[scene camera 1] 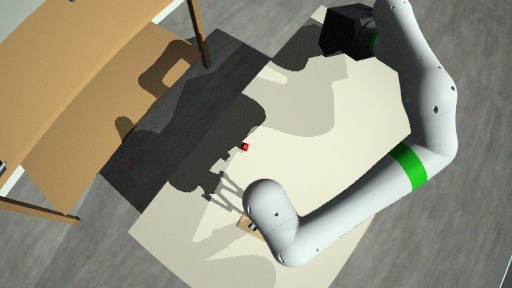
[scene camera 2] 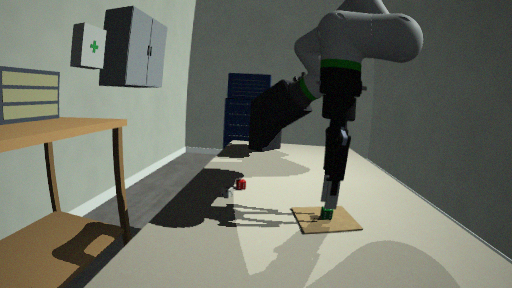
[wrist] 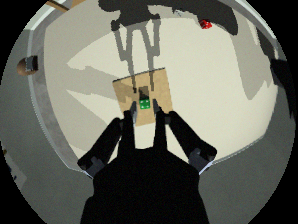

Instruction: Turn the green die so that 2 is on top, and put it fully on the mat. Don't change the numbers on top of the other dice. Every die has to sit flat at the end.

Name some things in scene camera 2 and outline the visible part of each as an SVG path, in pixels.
My gripper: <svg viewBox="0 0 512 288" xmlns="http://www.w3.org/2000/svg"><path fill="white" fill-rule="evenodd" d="M323 95L322 117L331 120L329 127L326 128L323 166L325 175L321 202L325 202L324 209L336 209L340 183L344 180L351 136L348 136L347 121L355 120L356 98Z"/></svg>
A mat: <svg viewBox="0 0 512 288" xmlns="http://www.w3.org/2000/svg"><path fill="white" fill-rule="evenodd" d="M363 230L361 225L342 206L337 206L336 210L333 210L331 220L322 220L320 216L321 207L291 207L304 234Z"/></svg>
